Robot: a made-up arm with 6 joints.
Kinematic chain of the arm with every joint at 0, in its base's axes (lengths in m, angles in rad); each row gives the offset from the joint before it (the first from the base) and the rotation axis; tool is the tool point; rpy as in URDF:
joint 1: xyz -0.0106 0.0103 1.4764 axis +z
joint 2: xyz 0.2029 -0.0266 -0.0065 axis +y
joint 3: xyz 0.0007 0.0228 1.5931 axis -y
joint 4: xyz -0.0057 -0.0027 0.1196 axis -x
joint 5: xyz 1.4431 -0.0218 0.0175 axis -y
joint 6: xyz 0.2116 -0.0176 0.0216 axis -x
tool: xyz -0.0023 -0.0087 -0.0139 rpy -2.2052 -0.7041 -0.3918
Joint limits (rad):
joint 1: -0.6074..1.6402
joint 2: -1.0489..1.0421
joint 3: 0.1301..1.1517
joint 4: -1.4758..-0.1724
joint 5: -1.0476..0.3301
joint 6: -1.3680..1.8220
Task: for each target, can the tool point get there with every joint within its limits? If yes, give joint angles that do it. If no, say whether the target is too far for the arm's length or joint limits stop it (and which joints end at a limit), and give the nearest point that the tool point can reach.
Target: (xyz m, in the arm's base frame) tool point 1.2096 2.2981 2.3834
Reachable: yes | joints 1.0949 0.5342 0.2073 -0.4036 -0.2620 -0.1669
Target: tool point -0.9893 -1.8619 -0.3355
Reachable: no: joint limits stop it (at a limit: joint 1, joint 2, joint 3, joint 4, joint 5) | nearest point 2.0196 -1.4405 1.0171 | short by 3.326 m
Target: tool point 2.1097 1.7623 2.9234
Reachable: yes | joints 0.6988 0.6058 0.6536 -1.0165 -0.2236 0.5749
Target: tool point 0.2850 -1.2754 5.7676
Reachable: no: too far | nearest point 0.1181 -0.8404 4.4963 | short by 1.354 m
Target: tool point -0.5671 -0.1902 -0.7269
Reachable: no: joint limits stop it (at a limit: joint 1, joint 2, joint 3, joint 5) | nearest point -0.2052 2.4937 1.0212 | short by 3.223 m
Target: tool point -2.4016 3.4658 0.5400
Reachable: no: too far | nearest point -0.3505 2.7542 1.2659 | short by 2.289 m
